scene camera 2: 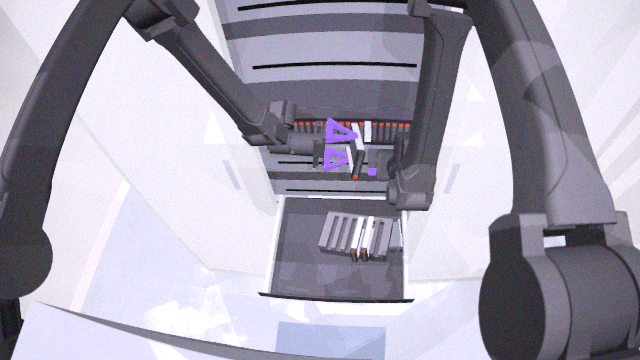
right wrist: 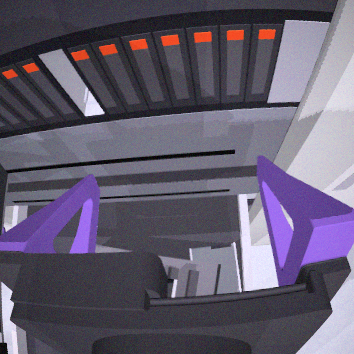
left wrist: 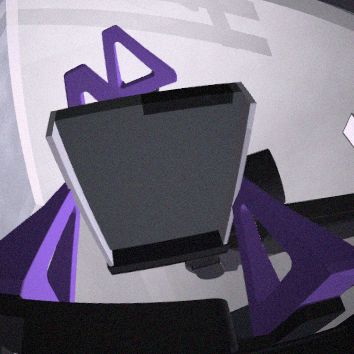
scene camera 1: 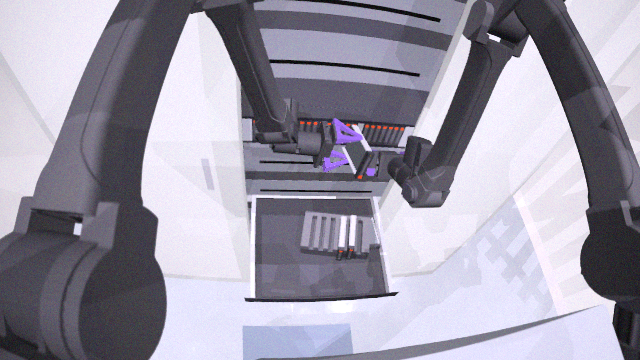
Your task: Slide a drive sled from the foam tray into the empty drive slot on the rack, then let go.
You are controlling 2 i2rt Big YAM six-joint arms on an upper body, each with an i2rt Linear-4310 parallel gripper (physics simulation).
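Frame: origin at the left arm's base, x ahead, y left, z up, level; millimetres.
Where they show: left gripper, fingertip midpoint: [scene camera 2: 356,147] [left wrist: 157,184] [scene camera 1: 356,148]; right gripper, fingertip midpoint: [right wrist: 173,172] [left wrist: 93,43] [scene camera 1: 384,153].
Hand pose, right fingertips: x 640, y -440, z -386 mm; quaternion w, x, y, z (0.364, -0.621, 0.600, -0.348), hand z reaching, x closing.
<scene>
After its pixels a point has its place.
The drive sled [scene camera 1: 361,156] @(x 567, y -346, z -319 mm) [scene camera 2: 356,157] @(x 545, y -345, z -299 mm) [left wrist: 155,165] @(x 618, y -337, z -333 mm), dark-faced with white edges and an orange-marked front, is held tilted before the rack [scene camera 1: 345,97] @(x 703, y -313, z -250 mm) [scene camera 2: 345,95] @(x 703, y -318, z -249 mm). My left gripper [scene camera 1: 354,148] @(x 602, y -343, z -331 mm) [scene camera 2: 352,147] @(x 602, y -343, z -331 mm) [left wrist: 157,184] @(x 602, y -343, z -331 mm) is shut on it, a purple finger at each white edge. My right gripper [right wrist: 173,172] @(x 640, y -440, z -386 mm) is open and empty, close to the right of the sled; its fingers partly show behind the sled in the left wrist view. The empty slot [scene camera 2: 368,131] [right wrist: 72,82] @(x 720, y -364, z -389 mm) is a pale gap in the row of orange-tipped drives. The grey foam tray [scene camera 1: 307,235] @(x 541, y -253, z -671 mm) [scene camera 2: 327,232] @(x 551, y -255, z -670 mm) holds two white-edged sleds.
The foam tray lies in an open drawer [scene camera 1: 320,299] @(x 333, y -282, z -703 mm) [scene camera 2: 335,299] @(x 333, y -295, z -695 mm) below the drive row. A light grey piece [scene camera 2: 396,237] [right wrist: 217,265] sits beside the tray, near the drawer's right wall. Large white panels flank the rack on both sides.
</scene>
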